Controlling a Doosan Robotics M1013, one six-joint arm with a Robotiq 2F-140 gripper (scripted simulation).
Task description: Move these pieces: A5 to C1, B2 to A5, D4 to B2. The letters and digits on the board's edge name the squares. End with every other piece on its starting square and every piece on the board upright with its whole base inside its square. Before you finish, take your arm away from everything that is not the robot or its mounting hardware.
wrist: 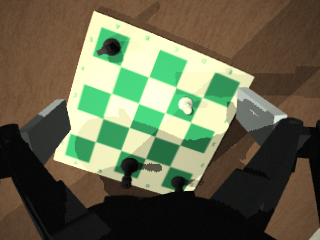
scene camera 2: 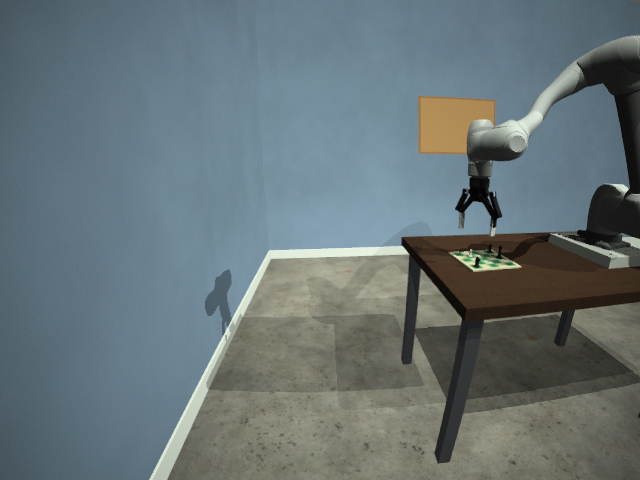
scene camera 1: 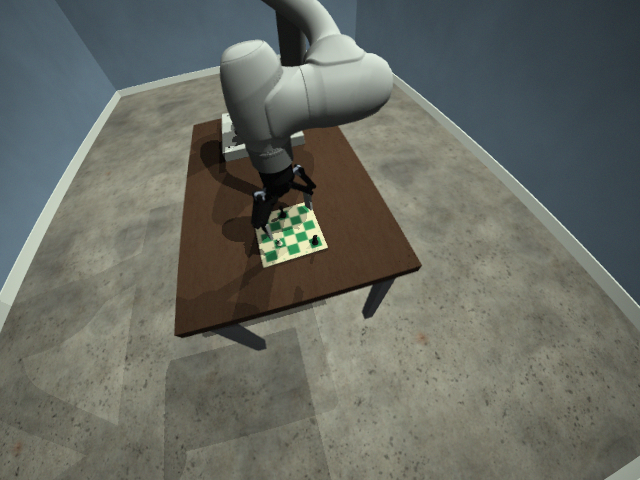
Path:
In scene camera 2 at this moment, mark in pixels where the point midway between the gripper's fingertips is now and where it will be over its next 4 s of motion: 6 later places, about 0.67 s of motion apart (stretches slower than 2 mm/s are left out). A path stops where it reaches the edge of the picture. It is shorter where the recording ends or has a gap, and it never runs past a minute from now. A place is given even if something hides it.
My gripper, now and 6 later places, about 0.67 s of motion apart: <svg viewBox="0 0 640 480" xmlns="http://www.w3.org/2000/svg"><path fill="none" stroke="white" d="M475 231L472 235L472 236L471 242L471 246L470 250L470 254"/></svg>

